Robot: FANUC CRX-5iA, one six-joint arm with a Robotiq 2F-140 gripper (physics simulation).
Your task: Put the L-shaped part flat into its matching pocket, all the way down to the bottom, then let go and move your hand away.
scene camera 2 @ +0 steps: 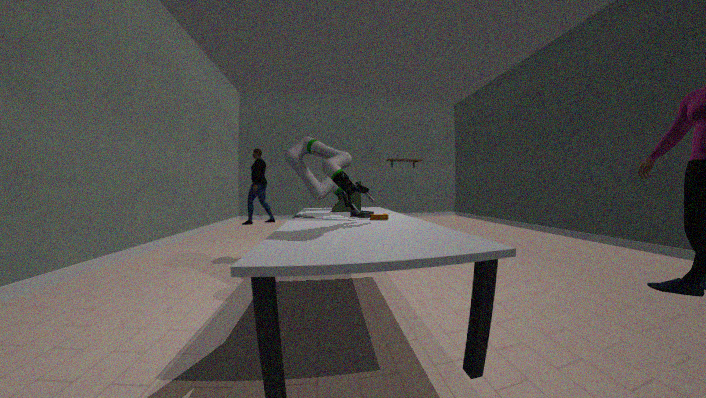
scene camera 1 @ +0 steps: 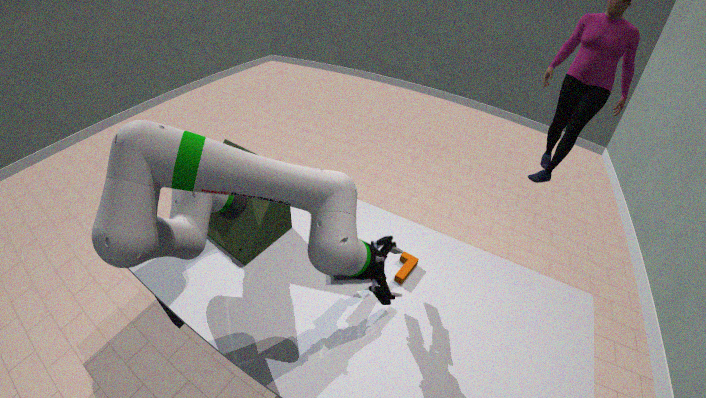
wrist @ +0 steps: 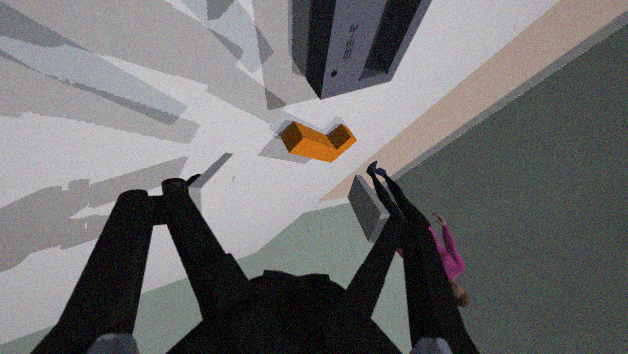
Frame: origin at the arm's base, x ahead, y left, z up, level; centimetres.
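Seen in the pictures: gripper, fingertip midpoint: [scene camera 2: 366, 207] [scene camera 1: 398, 273] [wrist: 295, 177]; arm's base at its link origin: [scene camera 1: 232, 198].
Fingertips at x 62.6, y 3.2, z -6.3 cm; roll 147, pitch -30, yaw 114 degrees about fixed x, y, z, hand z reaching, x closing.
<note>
Pixels of each thing's top centre, then the offset from my fingertips to it. "spot": a spot on its surface instead. Level surfaces: height alone.
- orange L-shaped part at its top centre: [wrist: 326, 146] [scene camera 1: 403, 264] [scene camera 2: 378, 214] dy +8.5, dx -0.4, dz -4.9 cm
- white table at its surface level: dz -7.9 cm
- dark grey block at its top centre: [wrist: 389, 4] [scene camera 2: 361, 211] dy +1.0, dx -15.3, dz -4.3 cm
- deep recess at a spot on its surface: [wrist: 387, 55] spot: dy +6.1, dx -13.2, dz -5.3 cm
The orange L-shaped part [scene camera 1: 407, 270] [scene camera 2: 379, 217] [wrist: 315, 145] lies flat on the white table [scene camera 1: 525, 325] [scene camera 2: 380, 250] [wrist: 240, 200]. My gripper [scene camera 1: 396, 273] [scene camera 2: 364, 205] [wrist: 295, 177] is wide open with nothing between its fingers. It is tilted, and in the wrist view the part shows beyond the fingertips. A dark grey block [wrist: 337, 55] with recesses stands close to the part, at the top of the wrist view. One deep recess [wrist: 387, 55] is cut off by the frame edge, so its full shape cannot be told. In scene camera 1 the arm mostly hides the block.
The arm's dark green base [scene camera 1: 250, 235] stands at the table's far end. A person in a magenta top [scene camera 1: 597, 50] [scene camera 2: 692, 125] [wrist: 452, 262] is on the floor beyond the table. A person in black [scene camera 2: 258, 172] is at the back left. A shelf [scene camera 2: 404, 160] hangs on the back wall.
</note>
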